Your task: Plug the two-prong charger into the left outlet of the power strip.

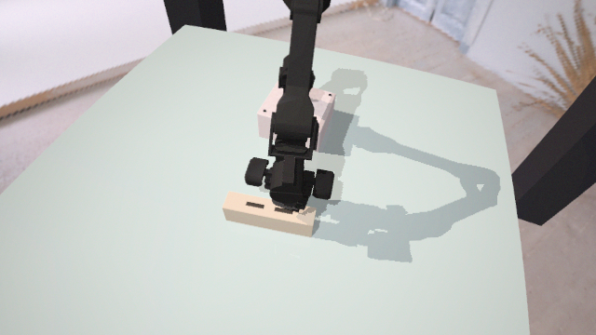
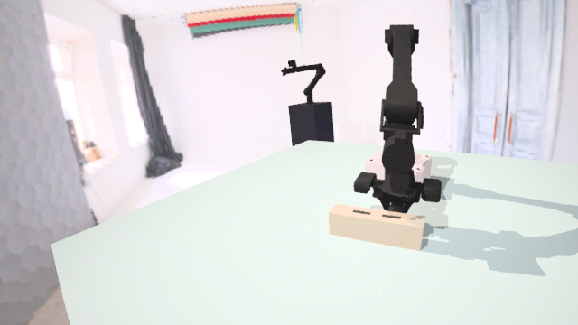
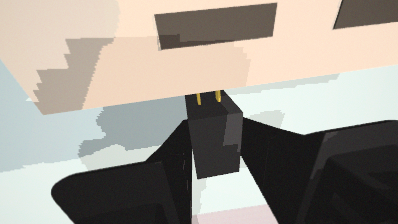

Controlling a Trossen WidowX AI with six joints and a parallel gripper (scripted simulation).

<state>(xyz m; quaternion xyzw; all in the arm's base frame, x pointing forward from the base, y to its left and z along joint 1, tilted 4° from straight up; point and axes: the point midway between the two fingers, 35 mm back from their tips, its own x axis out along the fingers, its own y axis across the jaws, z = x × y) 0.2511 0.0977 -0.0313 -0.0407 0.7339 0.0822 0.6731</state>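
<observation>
Now: the dark charger 10 mm ahead of my gripper tip and 10 mm above it.
</observation>
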